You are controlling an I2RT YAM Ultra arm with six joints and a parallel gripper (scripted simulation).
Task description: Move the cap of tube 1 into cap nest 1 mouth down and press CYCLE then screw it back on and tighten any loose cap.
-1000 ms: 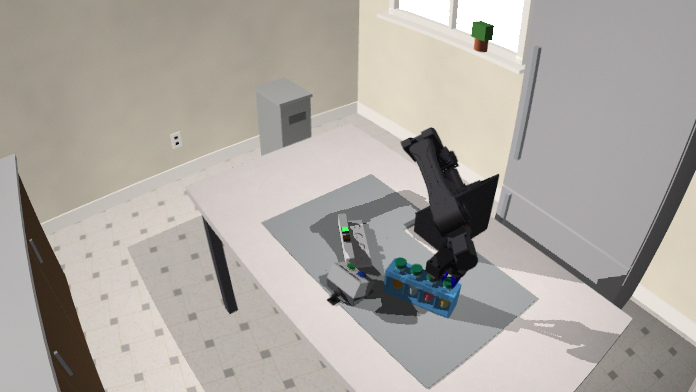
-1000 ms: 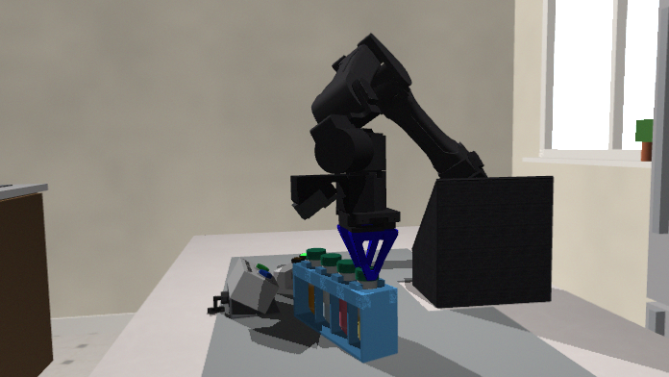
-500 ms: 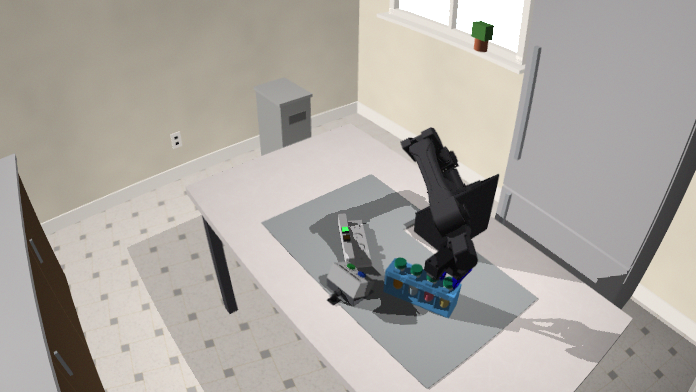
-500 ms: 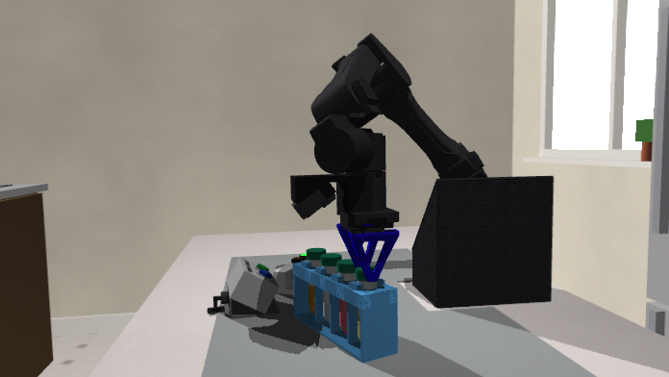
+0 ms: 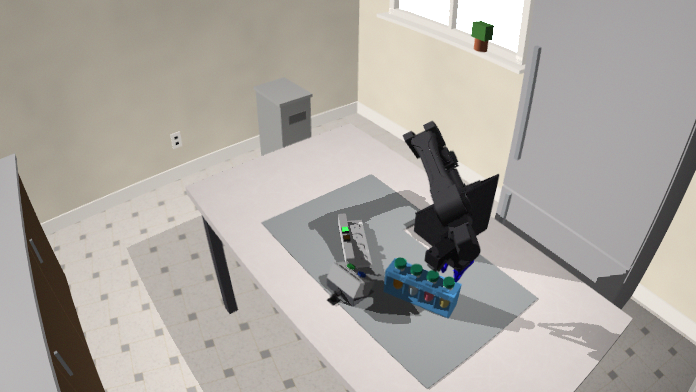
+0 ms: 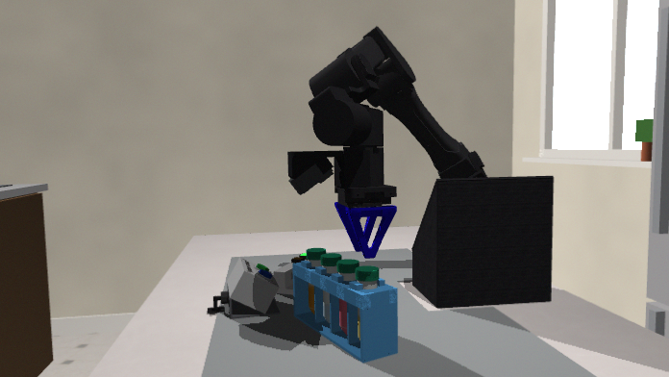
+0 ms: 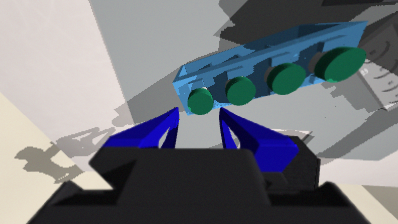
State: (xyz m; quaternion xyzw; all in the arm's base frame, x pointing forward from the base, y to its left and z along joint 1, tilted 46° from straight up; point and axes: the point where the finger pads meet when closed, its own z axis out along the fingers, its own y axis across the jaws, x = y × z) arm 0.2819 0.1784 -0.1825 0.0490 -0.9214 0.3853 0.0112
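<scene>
Now: hand 40 mm above the green cap. The rest, counted from my hand: blue key: 150 mm ahead, 210 mm to the right, 80 mm below; green key: 150 mm ahead, 250 mm to the right, 80 mm below; grey key box: 170 mm ahead, 230 mm to the right, 100 mm below.
</scene>
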